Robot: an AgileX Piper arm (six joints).
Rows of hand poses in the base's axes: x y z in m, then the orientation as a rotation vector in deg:
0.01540, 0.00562, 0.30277, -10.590, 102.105, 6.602
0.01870, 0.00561, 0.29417, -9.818, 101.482, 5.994
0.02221, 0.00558, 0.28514, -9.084, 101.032, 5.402
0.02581, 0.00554, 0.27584, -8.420, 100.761, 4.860
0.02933, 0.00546, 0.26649, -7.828, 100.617, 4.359
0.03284, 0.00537, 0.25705, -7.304, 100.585, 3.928
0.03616, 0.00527, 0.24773, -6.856, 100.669, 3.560
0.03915, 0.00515, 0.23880, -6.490, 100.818, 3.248
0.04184, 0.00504, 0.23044, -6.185, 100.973, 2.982
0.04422, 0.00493, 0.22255, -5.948, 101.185, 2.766
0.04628, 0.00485, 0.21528, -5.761, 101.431, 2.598
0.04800, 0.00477, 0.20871, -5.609, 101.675, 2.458
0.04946, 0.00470, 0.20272, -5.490, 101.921, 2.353
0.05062, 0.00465, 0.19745, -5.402, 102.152, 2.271
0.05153, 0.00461, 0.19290, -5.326, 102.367, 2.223
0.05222, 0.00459, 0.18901, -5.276, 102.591, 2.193
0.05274, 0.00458, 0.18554, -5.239, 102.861, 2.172
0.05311, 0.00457, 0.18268, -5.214, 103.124, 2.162
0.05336, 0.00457, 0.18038, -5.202, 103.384, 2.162
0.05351, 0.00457, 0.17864, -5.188, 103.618, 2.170
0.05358, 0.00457, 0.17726, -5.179, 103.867, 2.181
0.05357, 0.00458, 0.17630, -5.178, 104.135, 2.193
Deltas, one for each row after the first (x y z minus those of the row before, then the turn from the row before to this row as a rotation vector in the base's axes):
0.00330, -0.00001, -0.00860, 0.070, -0.680, -0.831
0.00351, -0.00003, -0.00903, 0.045, -0.502, -0.806
0.00360, -0.00004, -0.00930, 0.026, -0.316, -0.739
0.00352, -0.00008, -0.00935, 0.004, -0.184, -0.673
0.00351, -0.00009, -0.00944, 0.006, -0.064, -0.593
0.00332, -0.00010, -0.00932, -0.001, 0.058, -0.510
0.00299, -0.00012, -0.00893, -0.013, 0.128, -0.425
0.00269, -0.00011, -0.00836, -0.017, 0.138, -0.358
0.00238, -0.00011, -0.00789, -0.024, 0.198, -0.286
0.00206, -0.00008, -0.00727, -0.020, 0.236, -0.226
0.00172, -0.00008, -0.00657, -0.021, 0.235, -0.187
0.00146, -0.00007, -0.00599, -0.015, 0.240, -0.145
0.00116, -0.00005, -0.00527, -0.016, 0.226, -0.111
0.00091, -0.00004, -0.00455, 0.001, 0.212, -0.083
0.00069, -0.00002, -0.00389, -0.002, 0.222, -0.056
0.00052, -0.00001, -0.00347, -0.004, 0.268, -0.043
0.00037, -0.00001, -0.00286, -0.003, 0.262, -0.029
0.00025, 0.00000, -0.00230, -0.003, 0.260, -0.015
0.00015, 0.00000, -0.00174, 0.004, 0.234, -0.011
0.00007, 0.00000, -0.00138, 0.003, 0.249, -0.006
-0.00001, 0.00001, -0.00096, -0.001, 0.268, -0.001

